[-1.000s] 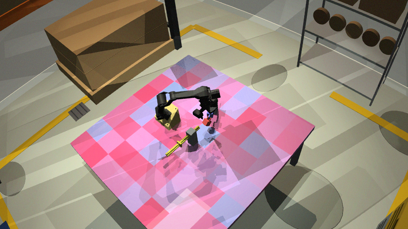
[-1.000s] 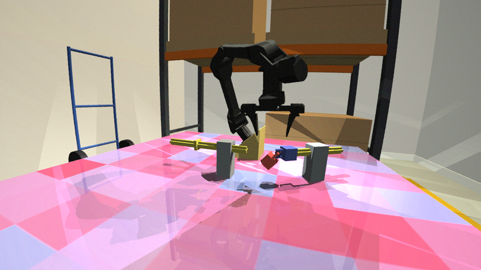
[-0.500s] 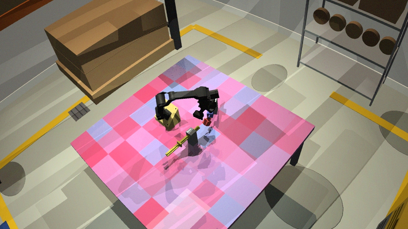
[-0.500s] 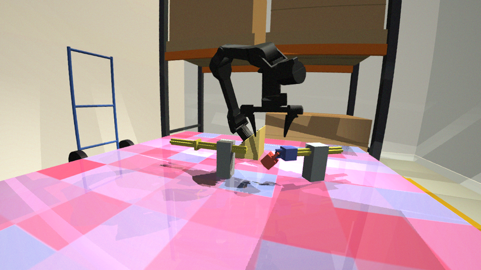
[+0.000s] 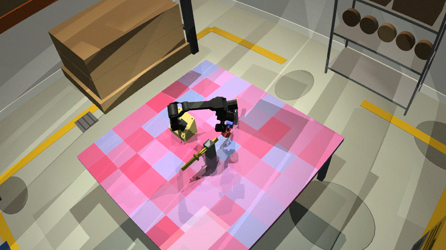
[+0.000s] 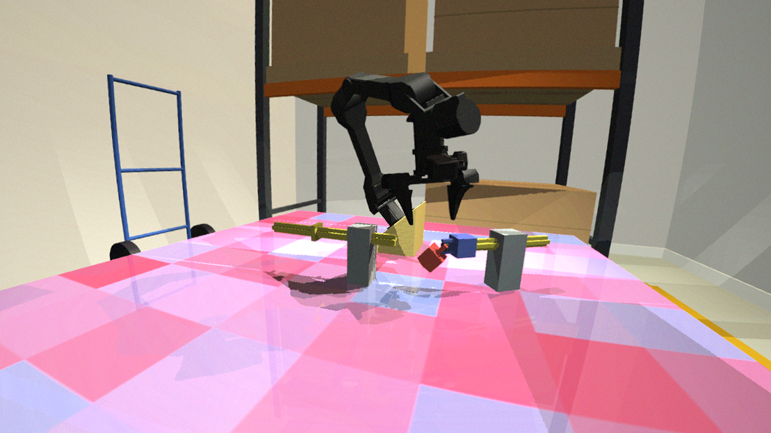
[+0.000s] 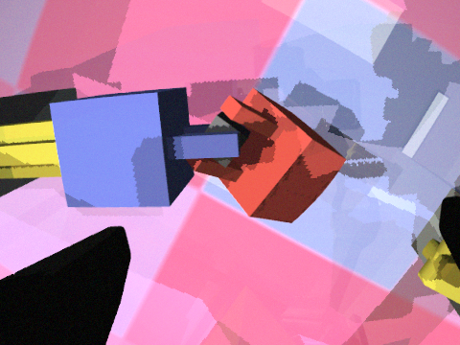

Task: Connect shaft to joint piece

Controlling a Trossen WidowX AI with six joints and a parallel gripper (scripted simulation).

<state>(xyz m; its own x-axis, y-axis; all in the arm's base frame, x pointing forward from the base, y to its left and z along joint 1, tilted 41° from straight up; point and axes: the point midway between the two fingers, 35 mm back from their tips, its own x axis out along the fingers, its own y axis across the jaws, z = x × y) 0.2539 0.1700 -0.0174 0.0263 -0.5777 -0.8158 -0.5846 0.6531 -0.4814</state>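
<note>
The red joint piece lies 1 cm to the left of my gripper tip and 7 cm below it.
</note>
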